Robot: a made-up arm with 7 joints.
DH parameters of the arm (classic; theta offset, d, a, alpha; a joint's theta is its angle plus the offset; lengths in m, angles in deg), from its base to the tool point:
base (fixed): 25.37 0 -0.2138 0
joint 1: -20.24 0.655 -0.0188 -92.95
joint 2: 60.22 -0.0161 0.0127 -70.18
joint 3: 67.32 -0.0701 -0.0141 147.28
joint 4: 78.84 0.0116 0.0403 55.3
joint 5: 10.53 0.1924 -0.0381 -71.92
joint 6: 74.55 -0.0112 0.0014 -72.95
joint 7: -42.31 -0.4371 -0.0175 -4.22
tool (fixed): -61.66 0.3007 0 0
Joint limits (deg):
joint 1: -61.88..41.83
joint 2: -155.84..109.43
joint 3: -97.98..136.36
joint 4: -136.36..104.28
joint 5: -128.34..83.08
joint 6: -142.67..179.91
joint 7: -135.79..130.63
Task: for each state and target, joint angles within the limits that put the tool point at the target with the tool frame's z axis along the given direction. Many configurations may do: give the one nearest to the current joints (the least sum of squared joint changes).
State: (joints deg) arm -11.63 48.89 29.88 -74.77 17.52 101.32 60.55
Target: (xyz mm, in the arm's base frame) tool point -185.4 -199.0 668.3 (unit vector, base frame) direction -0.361 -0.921 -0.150
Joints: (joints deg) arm -51.04 49.53 21.25 -46.75 16.86 128.44 60.61
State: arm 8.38 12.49 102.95 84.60 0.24 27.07 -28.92
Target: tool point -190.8 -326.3 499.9 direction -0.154 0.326 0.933
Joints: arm -0.21 18.78 109.83 93.72 16.35 -1.10 -14.65
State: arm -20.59 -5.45 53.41 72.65 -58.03 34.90 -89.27
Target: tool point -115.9 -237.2 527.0 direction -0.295 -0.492 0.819
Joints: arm -32.49 -24.46 66.76 83.98 -33.21 16.08 -117.55
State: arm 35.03 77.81 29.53 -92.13 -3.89 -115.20 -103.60
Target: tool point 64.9 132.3 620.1 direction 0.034 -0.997 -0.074
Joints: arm 31.65 52.77 30.47 -86.07 -17.70 -125.50 -105.96
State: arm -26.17 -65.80 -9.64 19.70 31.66 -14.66 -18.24
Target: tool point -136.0 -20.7 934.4 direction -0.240 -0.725 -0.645
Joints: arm -17.62 -110.34 -35.45 19.99 48.57 -20.24 -18.24
